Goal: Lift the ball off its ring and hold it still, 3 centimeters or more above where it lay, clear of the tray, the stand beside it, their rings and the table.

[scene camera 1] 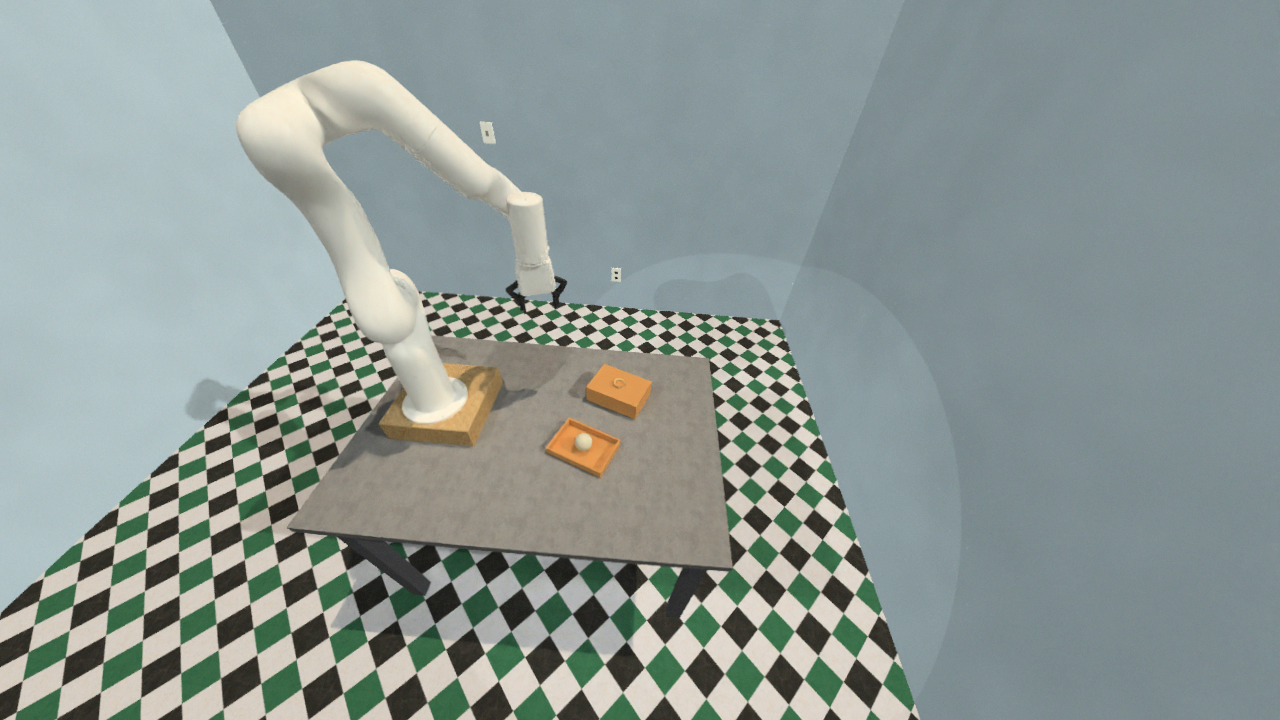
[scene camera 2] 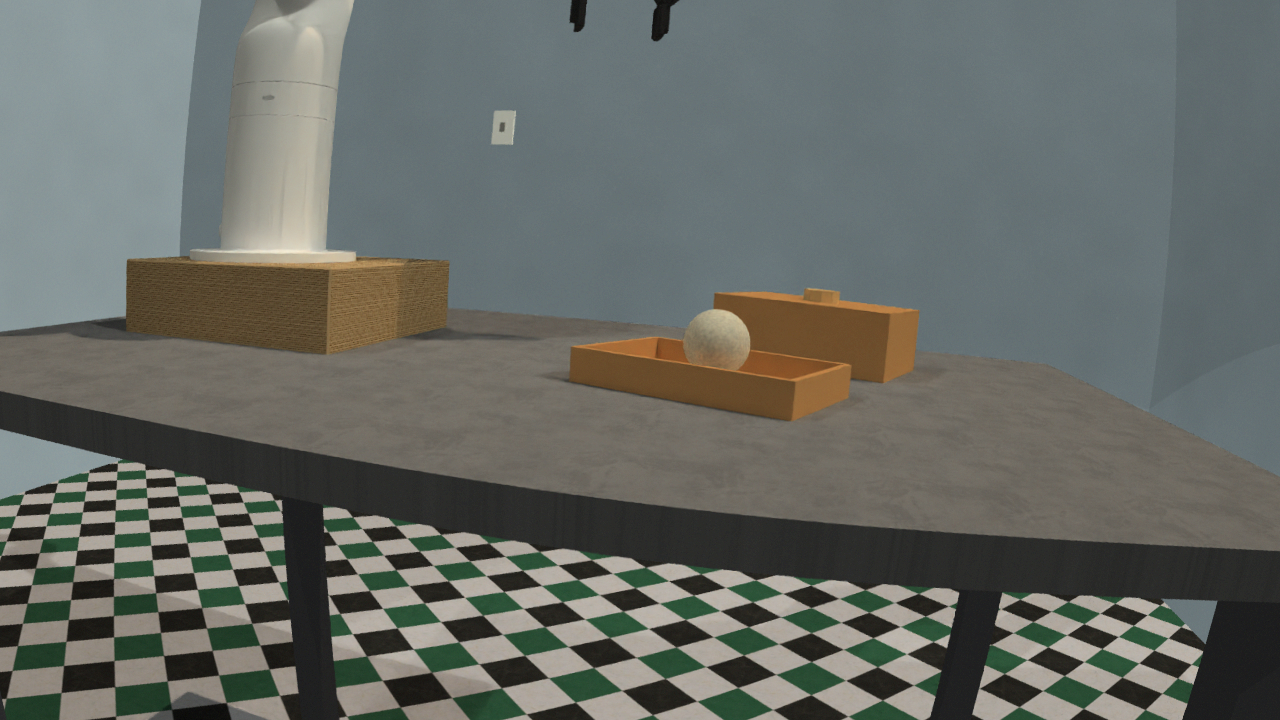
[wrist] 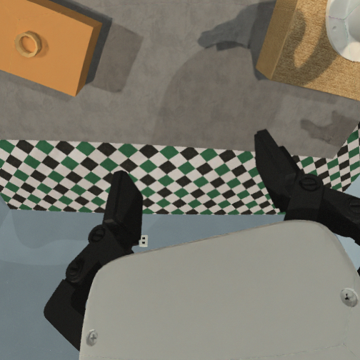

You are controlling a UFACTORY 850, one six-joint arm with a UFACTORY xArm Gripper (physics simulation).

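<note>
A pale cream ball (scene camera 1: 583, 442) (scene camera 2: 716, 340) sits inside the shallow orange tray (scene camera 1: 575, 460) (scene camera 2: 680, 380); the ring under it is hidden. The orange stand (scene camera 1: 612, 399) (scene camera 2: 796, 334) (wrist: 55, 55) is a taller block beside the tray, with a small tan ring (scene camera 1: 613, 385) (scene camera 2: 821, 296) (wrist: 18, 45) on its top. My gripper (scene camera 1: 540, 307) (scene camera 2: 619, 34) (wrist: 191, 166) is open and empty, fingers pointing down, high above the table and well above the ball, apart from tray and stand. The ball and tray do not show in the wrist view.
The grey table (scene camera 1: 501, 501) (scene camera 2: 447, 394) (wrist: 210, 100) carries the tray and stand. The arm's base stands on a wooden block (scene camera 1: 429, 431) (scene camera 2: 223, 304) (wrist: 280, 55) at the table's left in both scene views. A wall rises behind the table.
</note>
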